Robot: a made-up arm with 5 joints. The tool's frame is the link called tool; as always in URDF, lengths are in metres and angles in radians. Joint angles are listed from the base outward. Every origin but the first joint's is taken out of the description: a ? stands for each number. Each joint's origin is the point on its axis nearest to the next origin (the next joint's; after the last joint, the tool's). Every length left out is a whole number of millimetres.
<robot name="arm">
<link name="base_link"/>
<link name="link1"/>
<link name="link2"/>
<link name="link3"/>
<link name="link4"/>
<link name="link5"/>
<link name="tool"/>
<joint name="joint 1" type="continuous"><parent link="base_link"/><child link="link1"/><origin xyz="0.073 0.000 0.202" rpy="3.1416 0.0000 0.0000"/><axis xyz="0 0 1"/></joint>
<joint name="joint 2" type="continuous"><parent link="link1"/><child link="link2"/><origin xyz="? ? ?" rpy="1.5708 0.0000 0.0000"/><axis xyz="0 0 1"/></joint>
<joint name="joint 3" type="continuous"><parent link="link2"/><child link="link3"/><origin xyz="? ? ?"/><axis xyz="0 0 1"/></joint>
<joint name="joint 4" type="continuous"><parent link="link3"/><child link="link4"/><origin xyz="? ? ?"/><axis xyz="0 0 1"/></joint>
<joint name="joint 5" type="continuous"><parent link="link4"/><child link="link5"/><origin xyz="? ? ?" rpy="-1.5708 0.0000 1.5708"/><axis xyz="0 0 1"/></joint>
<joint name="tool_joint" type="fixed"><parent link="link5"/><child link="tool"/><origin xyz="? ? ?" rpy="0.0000 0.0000 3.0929"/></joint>
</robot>
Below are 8 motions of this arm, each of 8 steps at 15 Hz.
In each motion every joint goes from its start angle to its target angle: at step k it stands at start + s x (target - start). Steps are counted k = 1, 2, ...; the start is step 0. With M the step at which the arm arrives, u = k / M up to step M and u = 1 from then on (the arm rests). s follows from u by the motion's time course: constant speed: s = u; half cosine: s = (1 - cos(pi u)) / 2; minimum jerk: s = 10 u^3 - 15 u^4 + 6 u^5.
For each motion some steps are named. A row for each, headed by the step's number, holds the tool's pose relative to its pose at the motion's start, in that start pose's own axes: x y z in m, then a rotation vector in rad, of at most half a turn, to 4 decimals.
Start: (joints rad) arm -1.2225 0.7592 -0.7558 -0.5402 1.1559
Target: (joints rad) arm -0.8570 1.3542 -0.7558 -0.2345 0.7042
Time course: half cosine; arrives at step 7
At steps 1, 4, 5, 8:
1: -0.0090 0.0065 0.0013 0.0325 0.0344 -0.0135
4: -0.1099 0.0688 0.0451 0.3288 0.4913 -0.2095
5: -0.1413 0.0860 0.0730 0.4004 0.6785 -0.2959
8: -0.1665 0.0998 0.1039 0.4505 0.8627 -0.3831

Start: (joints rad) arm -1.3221 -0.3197 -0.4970 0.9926 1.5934
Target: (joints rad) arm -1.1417 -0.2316 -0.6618 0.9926 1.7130
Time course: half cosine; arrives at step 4
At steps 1, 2, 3, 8:
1: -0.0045 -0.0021 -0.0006 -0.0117 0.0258 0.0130
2: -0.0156 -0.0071 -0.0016 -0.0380 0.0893 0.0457
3: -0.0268 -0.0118 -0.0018 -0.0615 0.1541 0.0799
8: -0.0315 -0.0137 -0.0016 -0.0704 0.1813 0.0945

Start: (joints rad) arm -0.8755 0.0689 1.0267 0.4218 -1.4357
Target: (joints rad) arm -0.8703 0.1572 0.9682 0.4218 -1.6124
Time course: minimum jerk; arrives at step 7
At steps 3, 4, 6, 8:
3: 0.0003 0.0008 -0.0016 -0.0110 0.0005 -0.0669
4: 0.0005 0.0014 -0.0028 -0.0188 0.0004 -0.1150
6: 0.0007 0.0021 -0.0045 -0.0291 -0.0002 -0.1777
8: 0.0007 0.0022 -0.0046 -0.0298 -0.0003 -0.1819

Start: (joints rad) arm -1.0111 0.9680 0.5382 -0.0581 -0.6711
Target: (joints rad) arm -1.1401 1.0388 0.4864 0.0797 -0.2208
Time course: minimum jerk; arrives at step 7
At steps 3, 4, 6, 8:
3: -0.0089 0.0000 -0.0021 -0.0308 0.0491 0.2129
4: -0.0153 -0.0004 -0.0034 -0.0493 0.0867 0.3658
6: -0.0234 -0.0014 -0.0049 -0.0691 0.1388 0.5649
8: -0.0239 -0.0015 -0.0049 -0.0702 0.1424 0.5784

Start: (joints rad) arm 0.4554 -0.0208 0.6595 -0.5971 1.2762
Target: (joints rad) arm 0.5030 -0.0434 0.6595 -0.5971 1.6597
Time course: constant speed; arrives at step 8
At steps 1, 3, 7, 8:
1: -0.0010 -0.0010 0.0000 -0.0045 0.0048 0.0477
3: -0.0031 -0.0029 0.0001 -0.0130 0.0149 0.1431
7: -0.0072 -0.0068 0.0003 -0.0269 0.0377 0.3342
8: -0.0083 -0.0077 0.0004 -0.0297 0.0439 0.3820

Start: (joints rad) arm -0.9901 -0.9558 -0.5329 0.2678 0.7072
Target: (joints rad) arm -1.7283 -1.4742 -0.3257 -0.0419 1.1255
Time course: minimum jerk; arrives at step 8
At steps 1, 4, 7, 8:
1: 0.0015 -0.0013 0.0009 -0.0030 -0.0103 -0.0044
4: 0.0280 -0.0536 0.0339 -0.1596 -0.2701 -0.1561
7: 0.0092 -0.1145 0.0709 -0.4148 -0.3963 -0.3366
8: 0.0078 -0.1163 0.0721 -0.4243 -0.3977 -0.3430

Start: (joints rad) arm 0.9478 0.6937 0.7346 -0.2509 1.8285
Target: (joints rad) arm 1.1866 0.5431 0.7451 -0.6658 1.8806
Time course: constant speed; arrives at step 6
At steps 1, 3, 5, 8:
1: -0.0085 -0.0096 0.0020 -0.0868 0.0361 -0.0274
3: -0.0274 -0.0272 0.0090 -0.2569 0.1203 -0.0773
5: -0.0477 -0.0420 0.0199 -0.4217 0.2196 -0.1203
8: -0.0583 -0.0482 0.0267 -0.5018 0.2747 -0.1388

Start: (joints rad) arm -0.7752 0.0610 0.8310 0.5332 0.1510
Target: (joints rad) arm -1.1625 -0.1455 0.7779 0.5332 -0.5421
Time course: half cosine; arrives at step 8
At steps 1, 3, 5, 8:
1: 0.0010 0.0018 0.0009 0.0013 -0.0100 -0.0118
3: 0.0073 0.0152 0.0078 0.0224 -0.0799 -0.0963
5: 0.0127 0.0361 0.0189 0.0863 -0.1680 -0.2170
8: 0.0140 0.0537 0.0291 0.1642 -0.2228 -0.3149

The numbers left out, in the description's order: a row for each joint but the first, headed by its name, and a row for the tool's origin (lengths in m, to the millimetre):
joint 2: 0.019 -0.018 0.000
joint 3: 0.023 -0.092 0.000
joint 4: 0.099 -0.004 0.000
joint 5: 0.097 0.000 0.000
tool: 0.000 0.000 0.000

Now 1 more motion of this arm.
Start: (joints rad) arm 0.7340 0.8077 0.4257 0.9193 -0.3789
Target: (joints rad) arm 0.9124 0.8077 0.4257 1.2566 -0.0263
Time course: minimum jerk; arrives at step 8
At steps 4, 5, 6, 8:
4: -0.0111 -0.0122 0.0021 -0.0041 0.1773 0.1056
5: -0.0164 -0.0171 0.0039 0.0081 0.2582 0.1553
6: -0.0205 -0.0206 0.0055 0.0232 0.3198 0.1941
8: -0.0229 -0.0226 0.0067 0.0348 0.3567 0.2177

